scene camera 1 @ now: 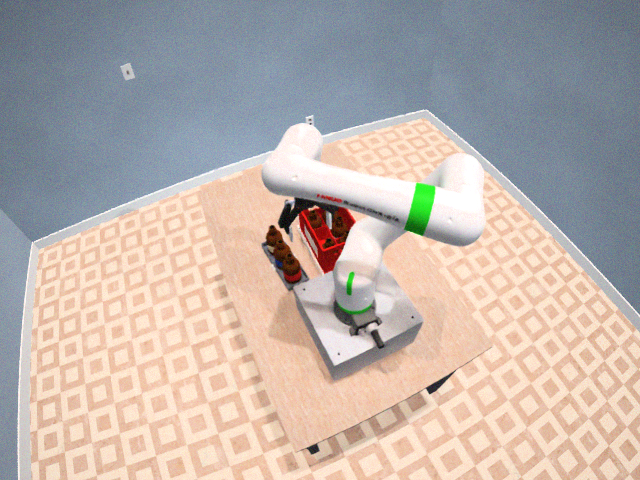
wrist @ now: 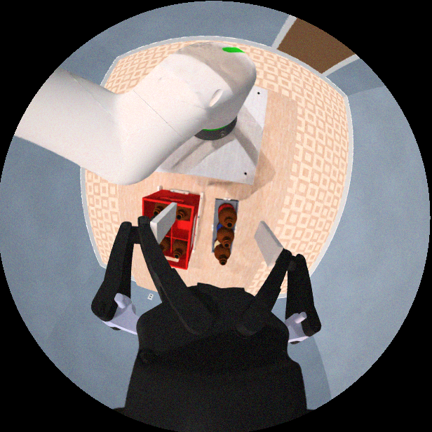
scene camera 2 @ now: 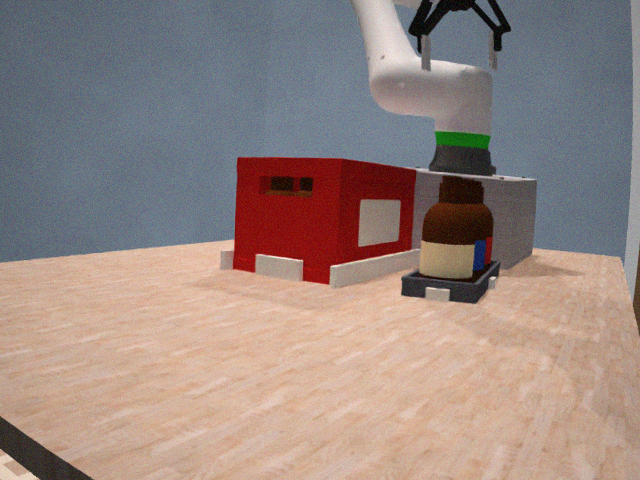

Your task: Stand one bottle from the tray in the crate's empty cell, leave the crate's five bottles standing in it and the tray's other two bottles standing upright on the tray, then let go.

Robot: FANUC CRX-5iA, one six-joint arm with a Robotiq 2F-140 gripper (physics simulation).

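Places are measured from the arm's base along level axes (x right, y ahead, z up), in centimetres.
Pixels of known places: gripper, between the fingertips: (scene camera 1: 310, 232) (scene camera 2: 458, 69); arm's base, origin of its link: (scene camera 1: 354, 307) (scene camera 2: 460, 173).
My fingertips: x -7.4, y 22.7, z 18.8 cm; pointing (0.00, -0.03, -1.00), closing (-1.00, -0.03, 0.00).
For each thing: its top centre in the pictures, then the offset to it from my fingertips. Level surfaces: height alone.
- cream-labelled bottle, centre of its top: (scene camera 2: 452, 176) (scene camera 1: 272, 227) dx -9.2, dy +25.9, dz -21.2 cm
- blue-labelled bottle, centre of its top: (scene camera 2: 466, 179) (scene camera 1: 280, 241) dx -8.1, dy +17.1, dz -21.2 cm
- red-labelled bottle, centre of its top: (scene camera 1: 289, 255) dx -6.7, dy +9.0, dz -21.2 cm
- red crate, centre of its top: (scene camera 2: 333, 163) (scene camera 1: 330, 219) dx +14.5, dy +19.2, dz -19.7 cm
- wooden table, height of its surface: dz -37.2 cm
Three brown bottles stand upright in a row on the dark tray (scene camera 1: 295, 285) (scene camera 2: 413, 287) (wrist: 217, 210): a cream-labelled bottle (scene camera 1: 273, 236) (scene camera 2: 447, 258) (wrist: 221, 254), a blue-labelled bottle (scene camera 1: 281, 251) (scene camera 2: 479, 254) (wrist: 225, 236) and a red-labelled bottle (scene camera 1: 292, 267) (wrist: 227, 215). The red crate (scene camera 1: 328, 258) (scene camera 2: 289, 232) (wrist: 172, 195) stands beside the tray. Its middle cell (wrist: 185, 230) on the tray side looks empty; brown bottles stand in other cells, and a finger partly hides the far middle one. My gripper (scene camera 1: 310, 226) (scene camera 2: 459, 59) (wrist: 217, 220) is wide open and empty, high above the bottles.
White guide strips (scene camera 2: 279, 267) (scene camera 2: 372, 266) edge the crate's foot. The grey base block (scene camera 1: 330, 330) (scene camera 2: 516, 217) (wrist: 256, 115) stands at one end of crate and tray on the wooden table (scene camera 1: 361, 397) (scene camera 2: 258, 361). The white arm (scene camera 1: 361, 191) reaches over the crate.
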